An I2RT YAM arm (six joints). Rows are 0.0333 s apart.
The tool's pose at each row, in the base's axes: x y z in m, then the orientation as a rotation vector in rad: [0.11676, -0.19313, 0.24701, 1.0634, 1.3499, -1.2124]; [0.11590, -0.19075, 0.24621, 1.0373, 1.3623, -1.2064]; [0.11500, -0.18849, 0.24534, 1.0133, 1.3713, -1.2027]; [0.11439, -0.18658, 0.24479, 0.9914, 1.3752, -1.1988]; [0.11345, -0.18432, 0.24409, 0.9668, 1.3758, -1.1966]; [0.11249, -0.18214, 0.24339, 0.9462, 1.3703, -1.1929]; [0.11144, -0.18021, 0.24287, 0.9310, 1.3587, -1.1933]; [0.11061, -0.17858, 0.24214, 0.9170, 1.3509, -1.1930]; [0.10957, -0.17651, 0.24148, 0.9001, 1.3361, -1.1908]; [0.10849, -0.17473, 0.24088, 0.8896, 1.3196, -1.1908]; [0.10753, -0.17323, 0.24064, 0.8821, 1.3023, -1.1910]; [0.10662, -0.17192, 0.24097, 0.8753, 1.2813, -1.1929]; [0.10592, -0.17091, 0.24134, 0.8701, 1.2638, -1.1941]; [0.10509, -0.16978, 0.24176, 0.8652, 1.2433, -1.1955]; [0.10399, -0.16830, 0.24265, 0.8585, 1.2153, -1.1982]
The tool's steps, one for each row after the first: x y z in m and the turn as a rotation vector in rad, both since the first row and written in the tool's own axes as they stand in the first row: [0.00088, -0.00048, -0.00246, -0.0211, -0.0068, -0.0112]; [0.00184, -0.00100, -0.00480, -0.0389, -0.0147, -0.0213]; [0.00244, -0.00132, -0.00676, -0.0544, -0.0246, -0.0278]; [0.00324, -0.00191, -0.00911, -0.0697, -0.0386, -0.0344]; [0.00403, -0.00252, -0.01138, -0.0823, -0.0539, -0.0354]; [0.00466, -0.00327, -0.01341, -0.0880, -0.0708, -0.0337]; [0.00548, -0.00382, -0.01512, -0.0943, -0.0842, -0.0335]; [0.00624, -0.00453, -0.01729, -0.1019, -0.1039, -0.0290]; [0.00696, -0.00532, -0.01918, -0.1041, -0.1212, -0.0228]; [0.00730, -0.00606, -0.02078, -0.1043, -0.1373, -0.0153]; [0.00707, -0.00685, -0.02219, -0.1020, -0.1558, -0.0065]; [0.00678, -0.00747, -0.02327, -0.1001, -0.1708, 0.0012]; [0.00646, -0.00821, -0.02449, -0.0970, -0.1877, 0.0105]; [0.00570, -0.00924, -0.02609, -0.0922, -0.2109, 0.0228]
